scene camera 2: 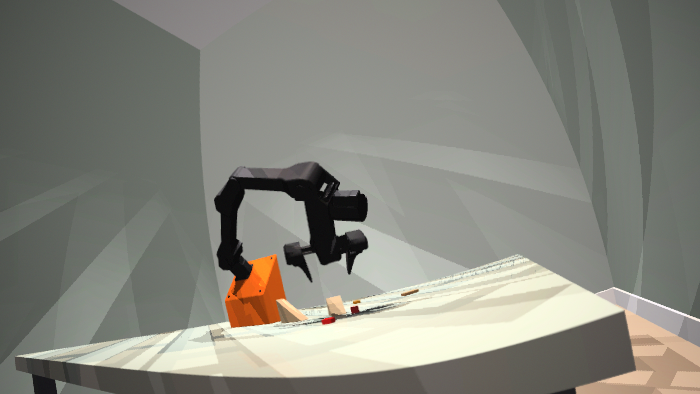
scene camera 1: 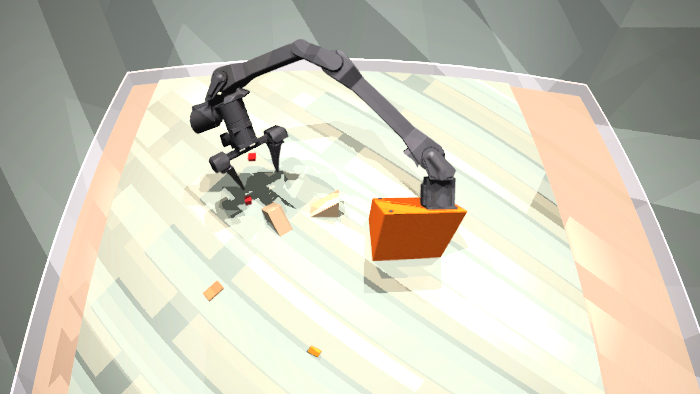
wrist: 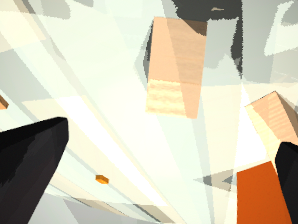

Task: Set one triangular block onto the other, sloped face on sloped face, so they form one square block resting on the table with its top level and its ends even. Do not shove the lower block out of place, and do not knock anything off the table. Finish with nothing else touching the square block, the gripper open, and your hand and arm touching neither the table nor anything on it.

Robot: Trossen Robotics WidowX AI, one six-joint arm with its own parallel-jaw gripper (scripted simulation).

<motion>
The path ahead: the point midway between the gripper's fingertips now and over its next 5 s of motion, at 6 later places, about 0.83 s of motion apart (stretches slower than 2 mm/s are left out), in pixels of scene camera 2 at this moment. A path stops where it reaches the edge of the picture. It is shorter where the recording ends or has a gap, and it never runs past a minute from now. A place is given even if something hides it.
My gripper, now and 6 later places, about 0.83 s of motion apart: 330, 277; 336, 309; 334, 299; 328, 273; 328, 274; 328, 275; 329, 274
</motion>
